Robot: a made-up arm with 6 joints.
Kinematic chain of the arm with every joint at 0, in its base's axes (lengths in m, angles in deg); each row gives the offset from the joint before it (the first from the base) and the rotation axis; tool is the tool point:
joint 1: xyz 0 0 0.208 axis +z
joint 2: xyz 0 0.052 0 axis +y
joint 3: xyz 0 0 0.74 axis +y
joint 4: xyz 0 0 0.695 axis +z
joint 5: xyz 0 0 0 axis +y
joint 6: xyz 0 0 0.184 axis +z
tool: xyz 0 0 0
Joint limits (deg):
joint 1: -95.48..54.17
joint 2: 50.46..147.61
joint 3: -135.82..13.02
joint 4: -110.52..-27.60
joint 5: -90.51..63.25
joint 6: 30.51..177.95
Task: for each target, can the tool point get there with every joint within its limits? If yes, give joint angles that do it. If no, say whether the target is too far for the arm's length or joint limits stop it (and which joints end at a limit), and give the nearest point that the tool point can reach.
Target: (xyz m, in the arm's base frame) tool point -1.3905 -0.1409 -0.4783
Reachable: no: joint limits stop it (at a limit: joint 1, joint 2, joint 3, joint 5) | nearest point -0.1721 -0.6260 -1.1559 | short by 1.476 m
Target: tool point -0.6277 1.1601 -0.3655
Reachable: no: joint limits stop it (at a limit: joint 1, joint 2, joint 5) | nearest point 0.4305 0.9993 -0.2233 | short by 1.080 m
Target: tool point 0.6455 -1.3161 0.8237
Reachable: yes | joints -62.86 68.86 -7.60 -49.31 33.95 133.42
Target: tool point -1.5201 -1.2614 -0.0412
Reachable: no: too far | nearest point -0.2456 -1.3837 -0.0412 | short by 1.280 m
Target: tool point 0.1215 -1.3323 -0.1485
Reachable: yes | joints -82.61 135.52 -61.71 -58.32 41.07 164.23
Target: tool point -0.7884 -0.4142 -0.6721
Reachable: no: joint limits stop it (at a limit: joint 1, joint 3, joint 5) | nearest point -0.1810 -0.7161 -1.1099 | short by 0.807 m
